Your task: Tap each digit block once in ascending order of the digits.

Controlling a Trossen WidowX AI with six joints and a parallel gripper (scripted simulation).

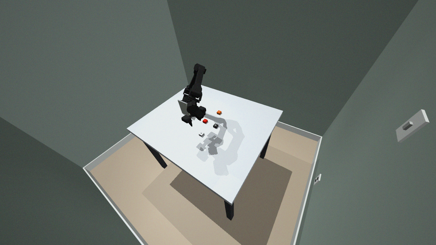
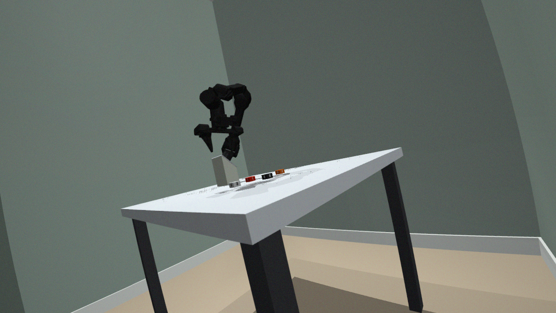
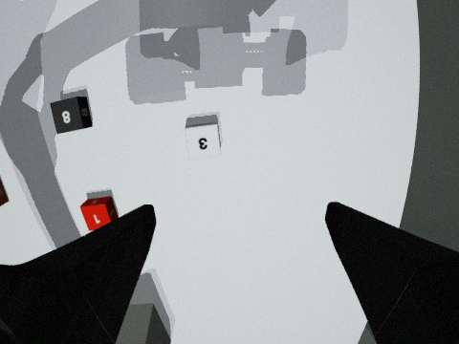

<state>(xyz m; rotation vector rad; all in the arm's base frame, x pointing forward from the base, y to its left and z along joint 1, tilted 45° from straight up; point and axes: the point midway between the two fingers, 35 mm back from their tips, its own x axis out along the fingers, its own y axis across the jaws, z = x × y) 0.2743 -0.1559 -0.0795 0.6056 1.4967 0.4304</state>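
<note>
The red block marked 1 is 50 mm behind my gripper tip, 150 mm to the left of it and 130 mm below it. Round my gripper tip: orange block marked 2: 10 mm behind, 300 mm to the left, 130 mm below; black block marked 8: 60 mm ahead, 150 mm to the left, 130 mm below; white block marked 3: 10 mm ahead, 20 mm to the left, 130 mm below.
</note>
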